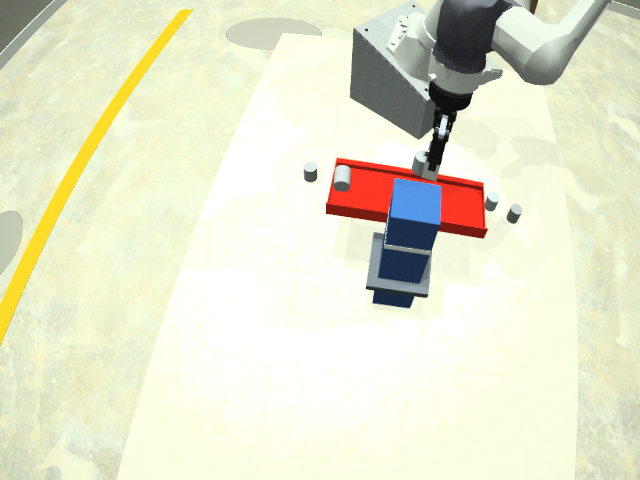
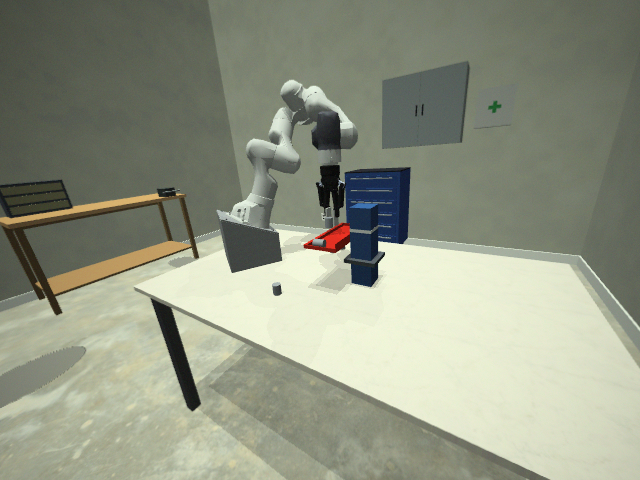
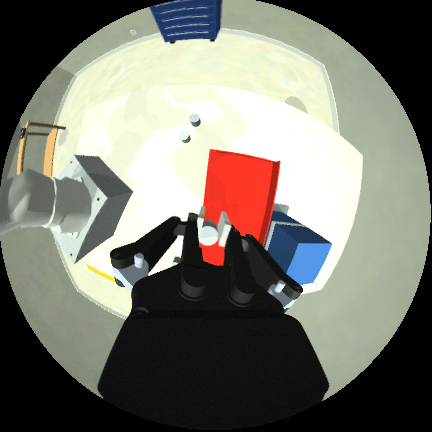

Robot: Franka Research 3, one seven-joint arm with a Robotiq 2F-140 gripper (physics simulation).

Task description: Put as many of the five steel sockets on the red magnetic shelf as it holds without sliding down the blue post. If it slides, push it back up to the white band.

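The red shelf (image 1: pixel 361 193) (image 2: pixel 338 237) (image 3: pixel 240 190) is on the blue post (image 1: pixel 413 232) (image 2: pixel 363 245) (image 3: pixel 295 252), above its grey collar (image 1: pixel 398 287) (image 2: pixel 356 260). The white band (image 1: pixel 408 248) (image 2: pixel 363 230) circles the post; the shelf's exact height against it is unclear. One socket (image 1: pixel 342 178) (image 2: pixel 318 242) lies on its side at one shelf end. My gripper (image 1: pixel 428 166) (image 2: pixel 328 212) (image 3: pixel 211 216) is shut on an upright socket (image 1: pixel 418 162) (image 2: pixel 328 222) (image 3: pixel 209 234), above the shelf's arm-side edge near mid-length. Three sockets (image 1: pixel 310 172) (image 1: pixel 491 201) (image 1: pixel 513 213) stand on the table.
The grey robot base (image 1: pixel 385 77) (image 2: pixel 250 248) (image 3: pixel 102 215) stands on the table (image 1: pixel 310 387) (image 2: pixel 465 330) behind the shelf. The post rises close beside the shelf's outer long side. A blue drawer cabinet (image 2: pixel 379 180) (image 3: pixel 187 20) and a wooden bench (image 2: pixel 103 204) stand beyond the table.
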